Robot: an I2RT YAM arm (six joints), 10 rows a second.
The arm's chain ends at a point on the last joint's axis. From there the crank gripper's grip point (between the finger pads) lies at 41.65 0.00 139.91 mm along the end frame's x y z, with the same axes.
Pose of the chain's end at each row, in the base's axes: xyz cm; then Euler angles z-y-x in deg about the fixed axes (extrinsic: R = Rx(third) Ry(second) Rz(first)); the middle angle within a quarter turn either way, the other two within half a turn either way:
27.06 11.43 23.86 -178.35 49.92 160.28
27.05 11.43 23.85 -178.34 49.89 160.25
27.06 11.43 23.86 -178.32 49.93 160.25
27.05 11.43 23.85 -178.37 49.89 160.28
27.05 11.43 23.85 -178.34 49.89 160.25
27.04 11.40 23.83 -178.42 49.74 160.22
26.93 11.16 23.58 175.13 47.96 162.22
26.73 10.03 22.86 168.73 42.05 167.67
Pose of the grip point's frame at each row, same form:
35.08 7.43 12.34 -178.35 49.92 160.28
35.07 7.42 12.33 -178.34 49.89 160.25
35.09 7.42 12.34 -178.32 49.93 160.25
35.07 7.43 12.33 -178.37 49.89 160.28
35.07 7.42 12.33 -178.34 49.89 160.25
35.03 7.37 12.29 -178.42 49.74 160.22
34.54 7.02 11.83 175.13 47.96 162.22
33.07 6.43 10.21 168.73 42.05 167.67

